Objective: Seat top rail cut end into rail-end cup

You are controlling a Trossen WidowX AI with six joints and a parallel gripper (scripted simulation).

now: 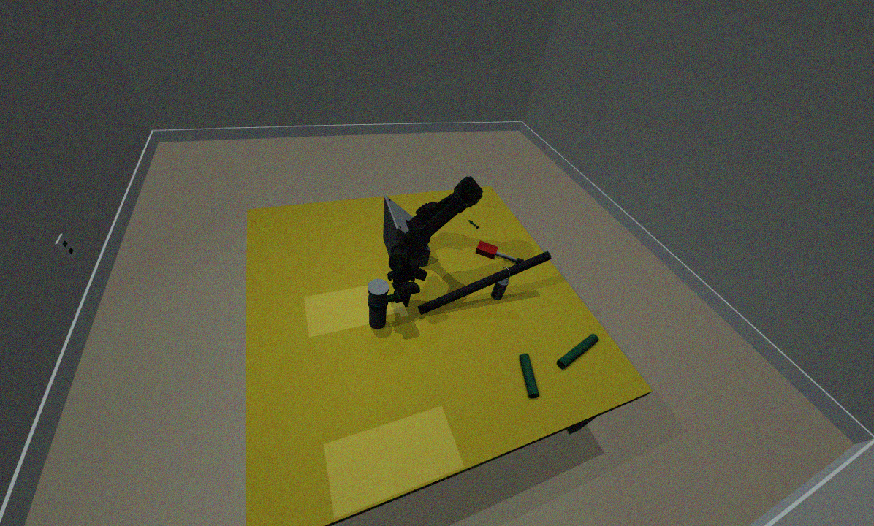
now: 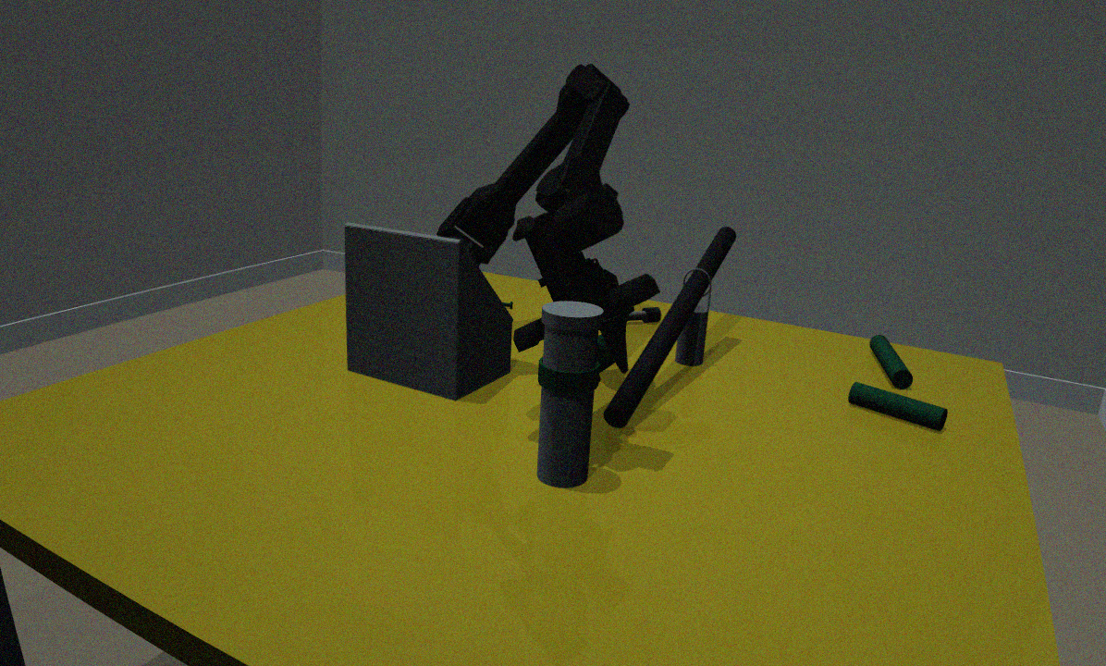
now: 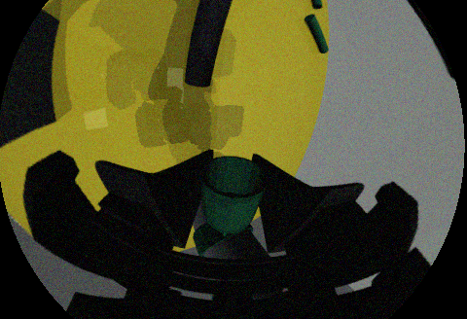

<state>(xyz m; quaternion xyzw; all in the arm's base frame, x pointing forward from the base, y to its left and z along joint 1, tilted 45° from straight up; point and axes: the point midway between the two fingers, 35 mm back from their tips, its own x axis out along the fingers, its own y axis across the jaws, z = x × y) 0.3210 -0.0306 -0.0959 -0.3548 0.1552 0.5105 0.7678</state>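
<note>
My gripper tip is now 10 mm past the green rail-end cup, 30 mm to the left of it and 30 mm below it. The rest, counted from my gripper tip: red-handled tool 270 mm behind, 520 mm to the left, 90 mm below; then short post 60 mm behind, 410 mm to the left, 10 mm above.
</note>
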